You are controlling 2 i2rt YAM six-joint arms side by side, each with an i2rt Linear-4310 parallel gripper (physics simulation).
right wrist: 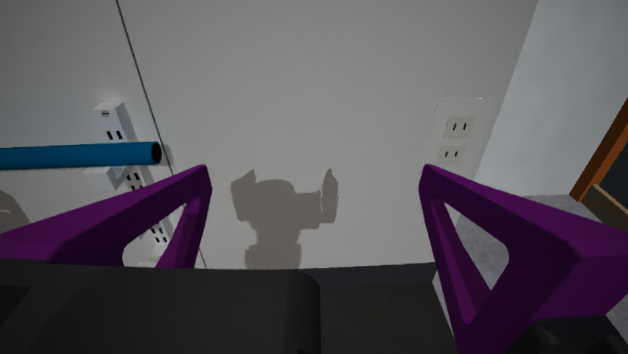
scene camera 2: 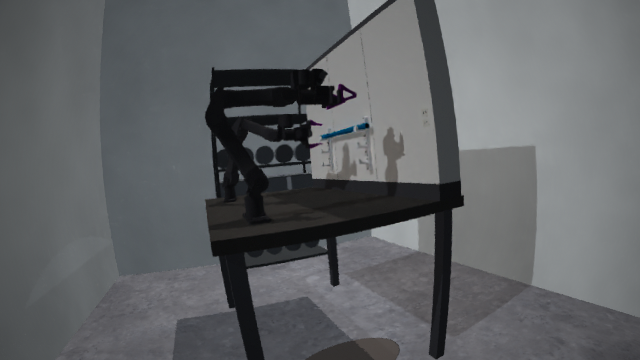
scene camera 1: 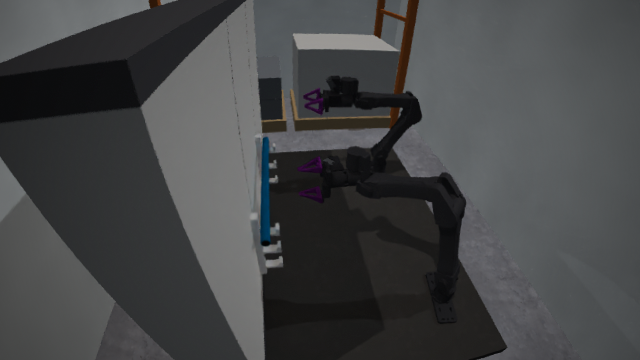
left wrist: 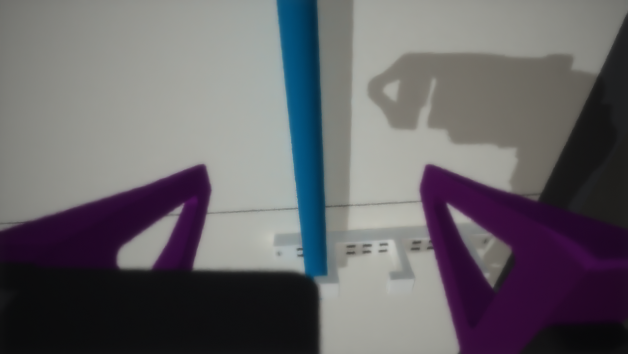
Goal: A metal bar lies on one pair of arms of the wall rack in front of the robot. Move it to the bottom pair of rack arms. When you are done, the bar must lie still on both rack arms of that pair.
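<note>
The blue bar (scene camera 1: 266, 190) (scene camera 2: 345, 132) (left wrist: 302, 125) (right wrist: 85, 155) lies level on the top pair of arms of the white wall rack (scene camera 1: 255, 230) (scene camera 2: 371, 150) (left wrist: 370, 234) (right wrist: 114, 122). The bottom pair shows a near arm (scene camera 1: 274, 263) at the wall, with no bar on it. My left gripper (scene camera 1: 300, 181) (scene camera 2: 320, 134) (left wrist: 315, 176) is open and empty, in front of the bar's middle and apart from it. In its wrist view the bar runs between the fingers. My right gripper (scene camera 1: 305, 100) (right wrist: 315, 176) is open and empty, higher up and off to the side of the bar's end.
The pale wall panel (scene camera 1: 200, 140) (scene camera 2: 395, 75) stands behind the rack at the edge of the dark table (scene camera 1: 320, 280) (scene camera 2: 280, 232). A wall socket (right wrist: 457, 127) is beyond the bar's end. A large pale box (scene camera 1: 345, 82) and an orange frame (scene camera 1: 404, 65) stand behind the table.
</note>
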